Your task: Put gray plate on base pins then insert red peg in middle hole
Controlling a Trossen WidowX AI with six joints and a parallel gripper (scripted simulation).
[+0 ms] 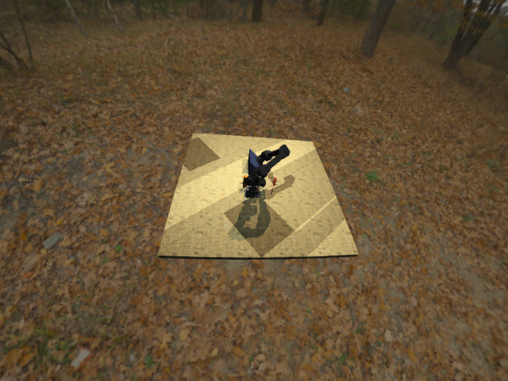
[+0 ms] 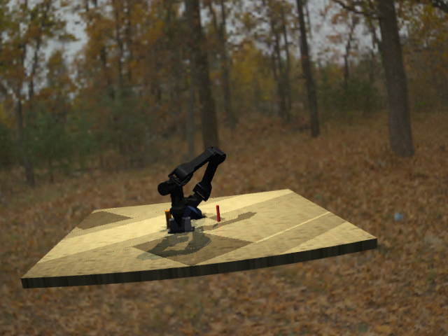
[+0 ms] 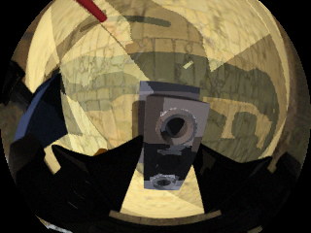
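Now: gripper tip 20 mm below the gray plate. The rest, counted from my gripper tip: red peg 200 mm to the left, 70 mm behind, 10 mm above; then orange cylinder 110 mm behind, 40 mm to the right, 10 mm above.
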